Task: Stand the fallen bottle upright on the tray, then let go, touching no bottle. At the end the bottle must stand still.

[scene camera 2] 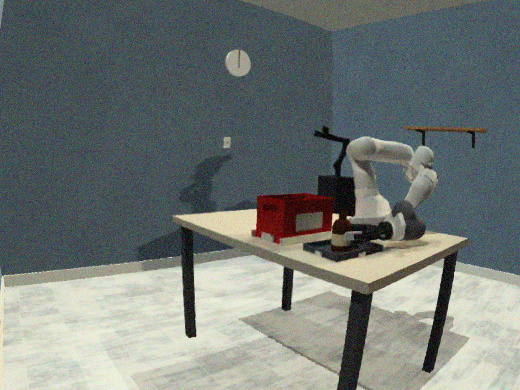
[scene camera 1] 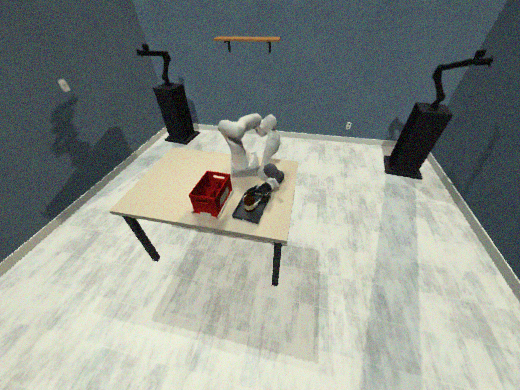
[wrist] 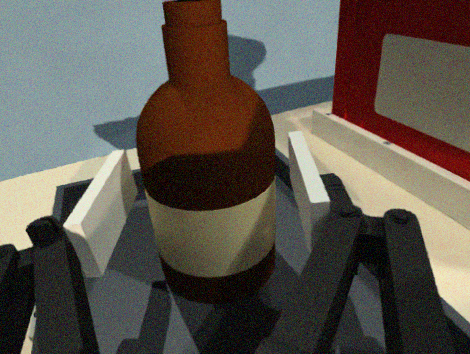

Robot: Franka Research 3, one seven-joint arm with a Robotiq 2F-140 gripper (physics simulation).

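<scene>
A brown bottle [scene camera 1: 249, 201] [scene camera 2: 341, 234] [wrist: 212, 165] with a cream label stands upright on the dark tray [scene camera 1: 243, 217] [scene camera 2: 320, 252] [wrist: 120, 295]. My gripper [scene camera 2: 353, 237] [wrist: 209, 163] is open, with one pale fingertip on each side of the bottle. In the wrist view a gap shows between each fingertip and the bottle. The gripper reaches in low and nearly level over the tray from the robot's side. In scene camera 1's view the fingers are small and partly merge with the bottle.
A red crate [scene camera 1: 211, 194] [scene camera 2: 270, 220] [wrist: 360, 75] stands beside the tray, with a pale low rail [scene camera 2: 305, 239] [wrist: 395, 155] along its base. The tray lies near an edge of the wooden table [scene camera 1: 165, 175] [scene camera 2: 225, 230].
</scene>
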